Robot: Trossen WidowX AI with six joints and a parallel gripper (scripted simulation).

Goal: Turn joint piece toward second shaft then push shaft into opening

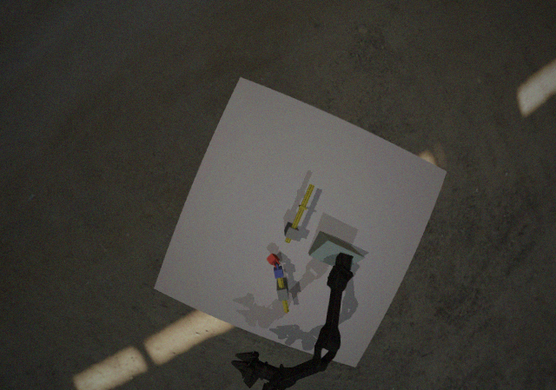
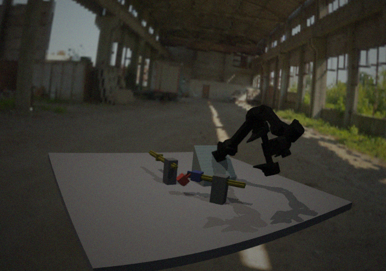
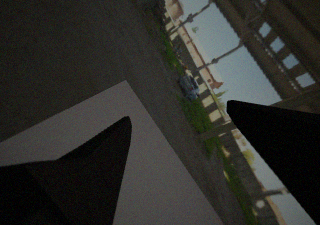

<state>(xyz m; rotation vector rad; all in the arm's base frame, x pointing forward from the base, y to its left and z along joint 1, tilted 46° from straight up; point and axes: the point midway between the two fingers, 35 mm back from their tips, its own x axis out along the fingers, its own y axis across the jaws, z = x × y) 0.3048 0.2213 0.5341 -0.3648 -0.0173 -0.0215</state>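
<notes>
Now: the red joint piece 6 cm behind my gripper tip, 41 cm to the right of it and 21 cm below it.
</notes>
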